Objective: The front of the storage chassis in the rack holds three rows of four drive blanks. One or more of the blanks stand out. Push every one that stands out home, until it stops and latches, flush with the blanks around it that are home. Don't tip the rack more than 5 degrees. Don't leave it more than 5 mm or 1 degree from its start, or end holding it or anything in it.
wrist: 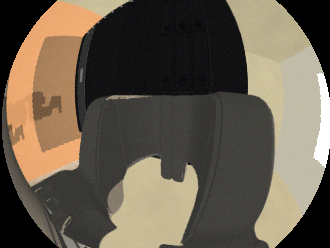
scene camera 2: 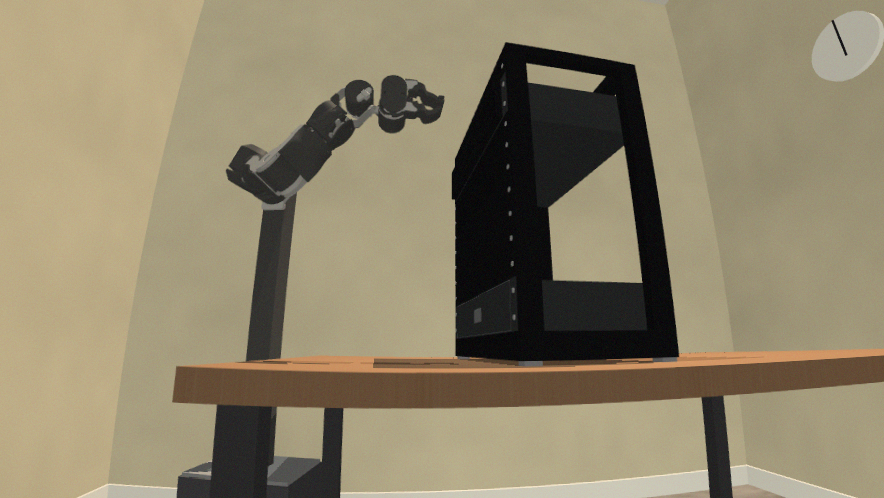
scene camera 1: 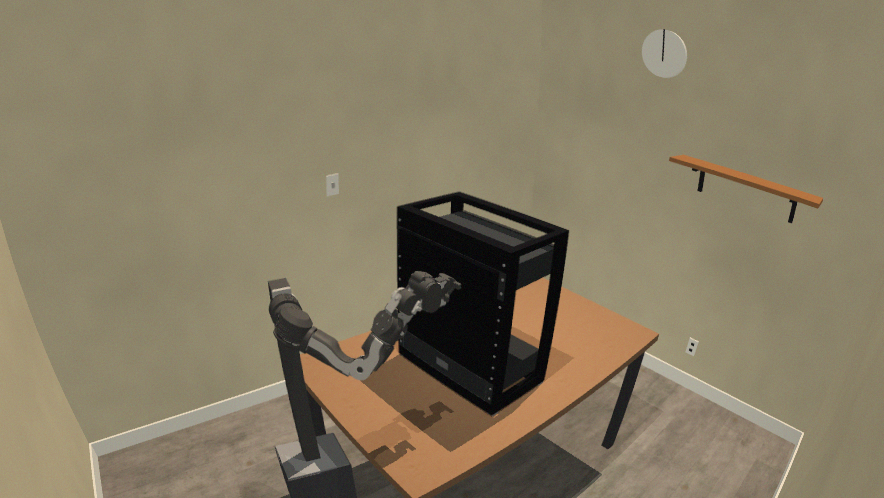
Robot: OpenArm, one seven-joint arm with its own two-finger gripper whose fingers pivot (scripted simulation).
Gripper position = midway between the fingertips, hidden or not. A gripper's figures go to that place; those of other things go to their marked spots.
My gripper (scene camera 2: 442, 106) is 0.85 m from the lens. An arm post (scene camera 2: 265, 334): 1.03 m from the lens.
